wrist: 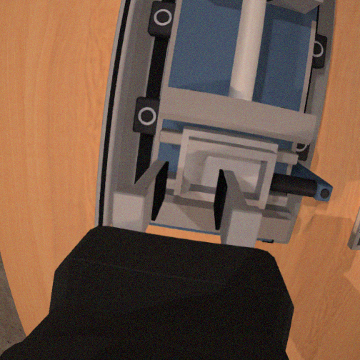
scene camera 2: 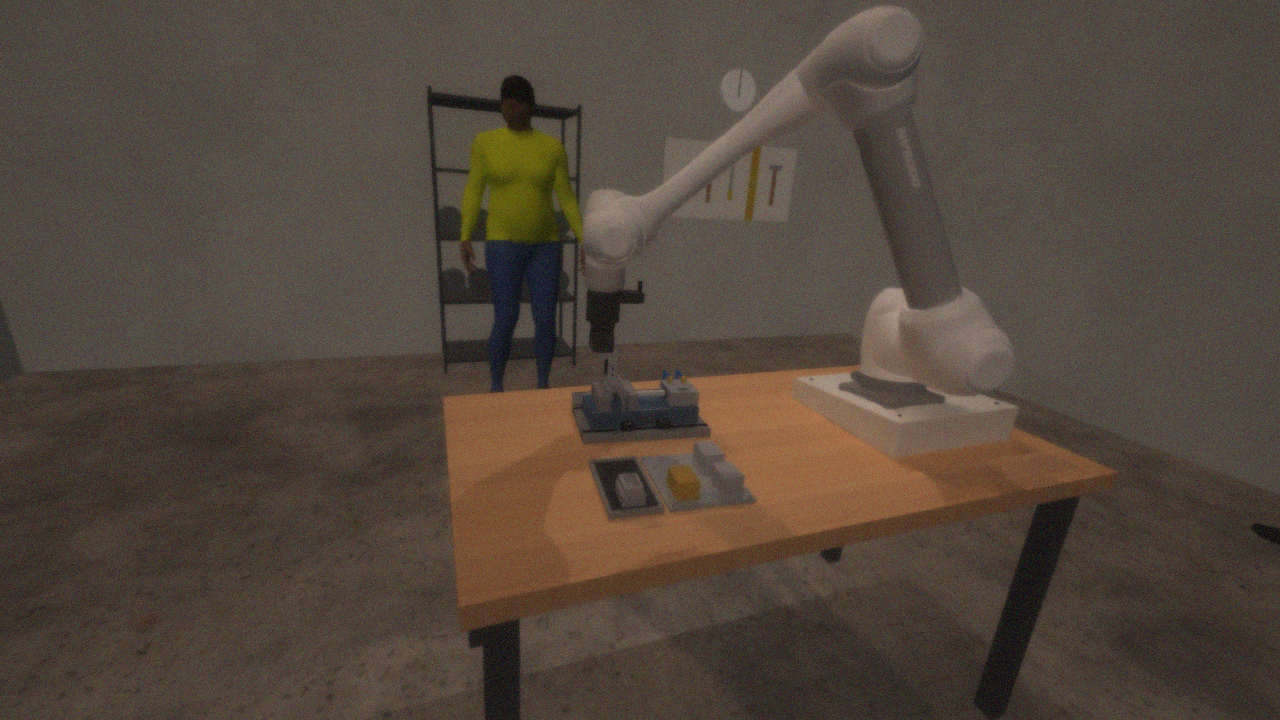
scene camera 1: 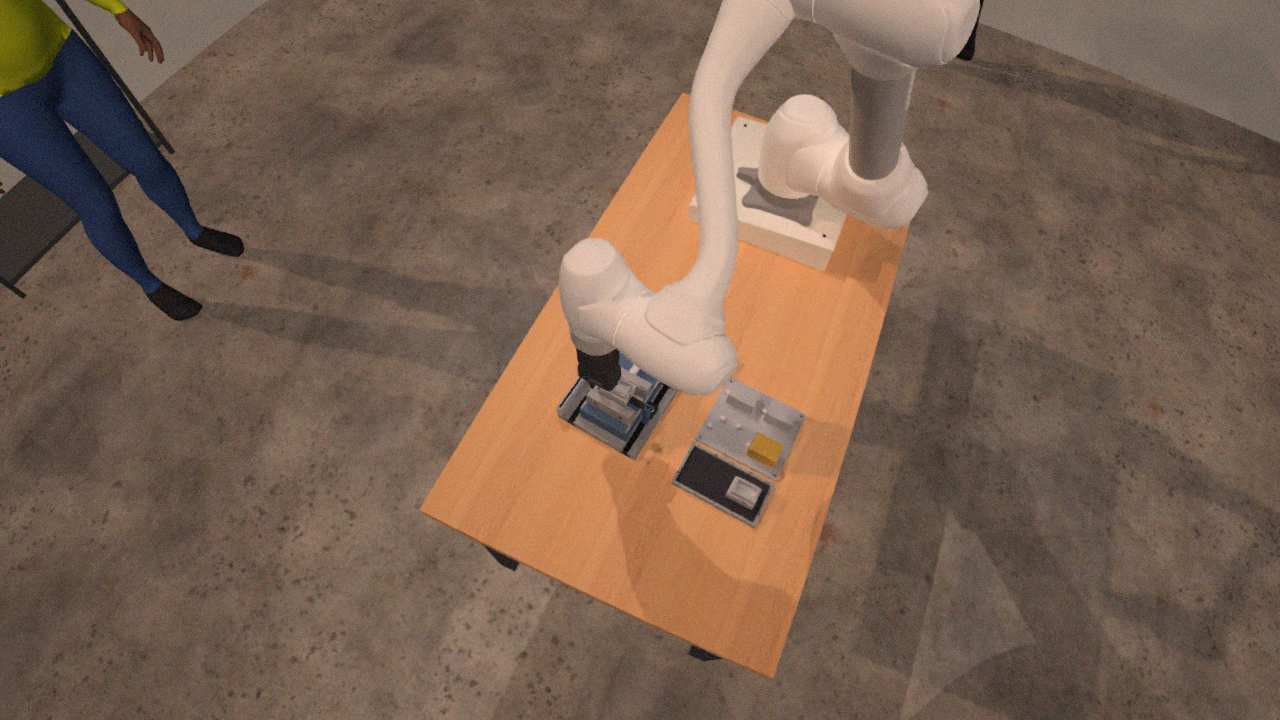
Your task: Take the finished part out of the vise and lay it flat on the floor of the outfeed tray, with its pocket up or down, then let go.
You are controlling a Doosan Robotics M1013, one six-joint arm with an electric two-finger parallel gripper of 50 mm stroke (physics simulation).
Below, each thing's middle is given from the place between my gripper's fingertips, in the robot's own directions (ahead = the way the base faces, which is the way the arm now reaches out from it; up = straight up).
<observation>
My hand is 40 mm past the vise jaw (wrist: 197,107), 30 mm to the right of it and 40 mm above it. Round my hand: yellow block (scene camera 2: 684,484): 40 mm behind, 340 mm to the left, 90 mm below; then grey plate (scene camera 1: 723,437): 90 mm behind, 300 mm to the left, 110 mm below.
</observation>
